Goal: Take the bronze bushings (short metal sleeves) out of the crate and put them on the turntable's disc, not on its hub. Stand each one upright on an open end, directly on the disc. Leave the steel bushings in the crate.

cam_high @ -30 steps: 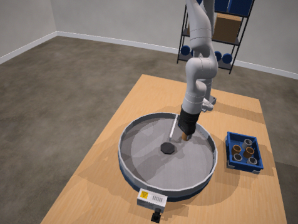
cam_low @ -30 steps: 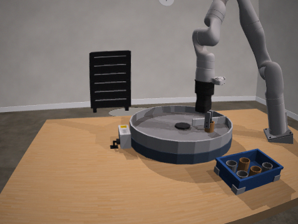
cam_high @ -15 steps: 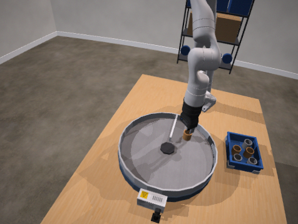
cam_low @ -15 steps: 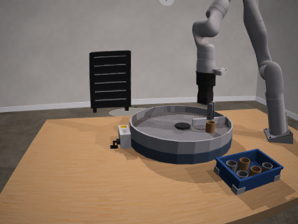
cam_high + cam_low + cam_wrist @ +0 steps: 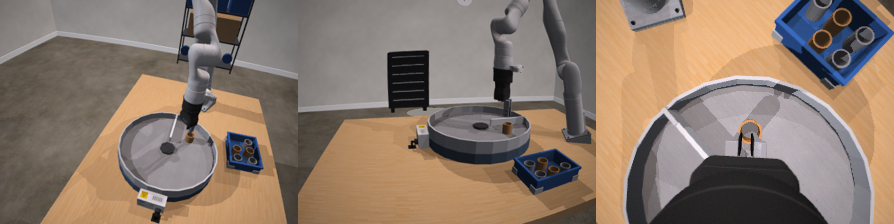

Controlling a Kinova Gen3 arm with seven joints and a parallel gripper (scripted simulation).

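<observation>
Right now my hand is 80 mm past the blue crate, 260 mm to the right of it and 110 mm above it. The rest, counted from my hand: grey turntable disc: 90 mm ahead, 60 mm to the right, 80 mm below.
</observation>
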